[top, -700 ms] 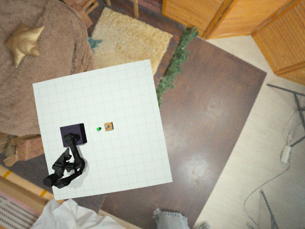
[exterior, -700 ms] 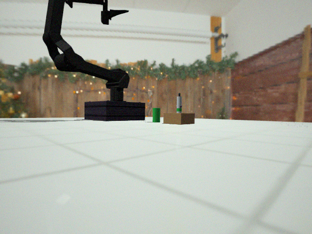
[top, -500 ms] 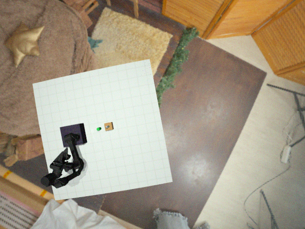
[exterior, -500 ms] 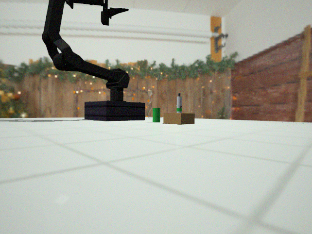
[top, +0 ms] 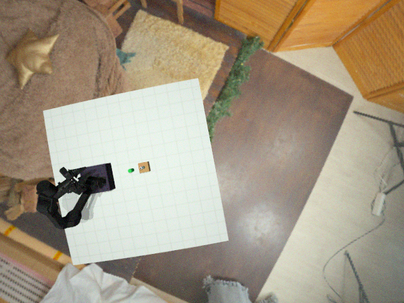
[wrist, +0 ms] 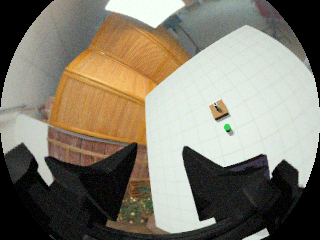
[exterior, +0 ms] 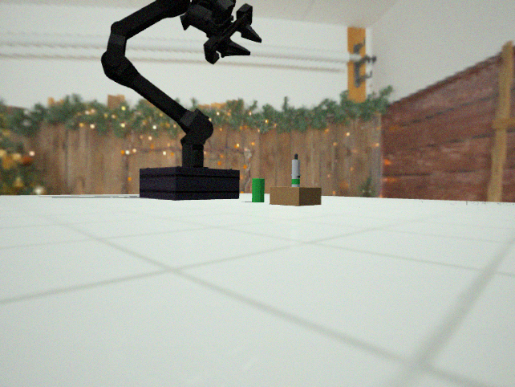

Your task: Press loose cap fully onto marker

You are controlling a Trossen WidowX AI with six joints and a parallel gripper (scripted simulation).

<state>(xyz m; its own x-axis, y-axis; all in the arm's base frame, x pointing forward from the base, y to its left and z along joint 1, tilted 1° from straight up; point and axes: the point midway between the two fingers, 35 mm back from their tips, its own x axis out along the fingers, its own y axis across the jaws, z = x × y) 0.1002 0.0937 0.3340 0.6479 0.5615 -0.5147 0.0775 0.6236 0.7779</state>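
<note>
Right now my gripper tip is 37 cm above the green cap, 8 cm short of it and 5 cm to the left of it. Round my gripper tip: brown holder block (38 cm below, 18 cm ahead, 3 cm to the right).
</note>
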